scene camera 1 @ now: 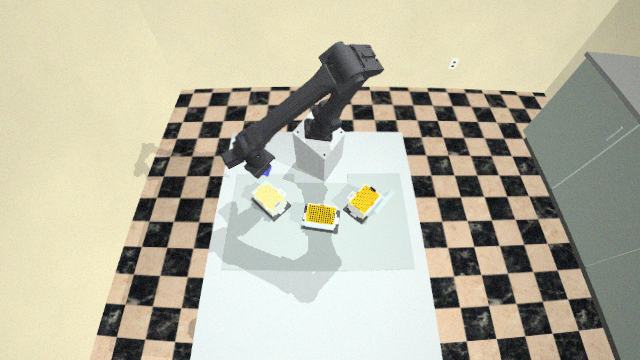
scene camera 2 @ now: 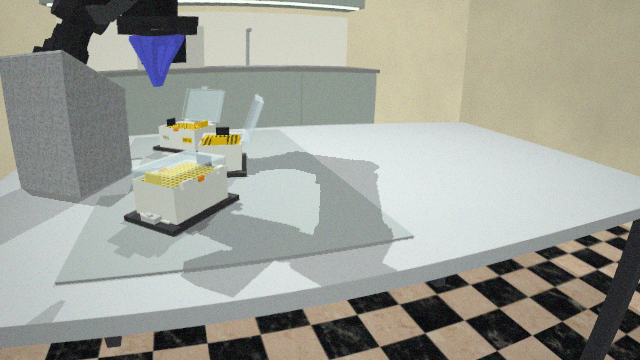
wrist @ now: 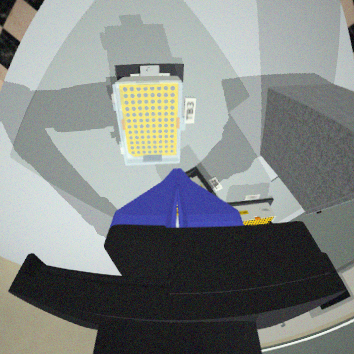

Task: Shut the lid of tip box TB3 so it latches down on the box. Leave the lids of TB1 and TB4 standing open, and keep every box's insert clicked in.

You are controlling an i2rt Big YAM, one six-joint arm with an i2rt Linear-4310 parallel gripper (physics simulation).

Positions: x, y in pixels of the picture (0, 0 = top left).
Labels:
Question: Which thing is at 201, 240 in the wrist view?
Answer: The gripper.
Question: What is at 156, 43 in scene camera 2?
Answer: The gripper.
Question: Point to a clear lid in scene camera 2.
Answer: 203, 104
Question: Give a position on a clear lid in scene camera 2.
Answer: At 169, 171

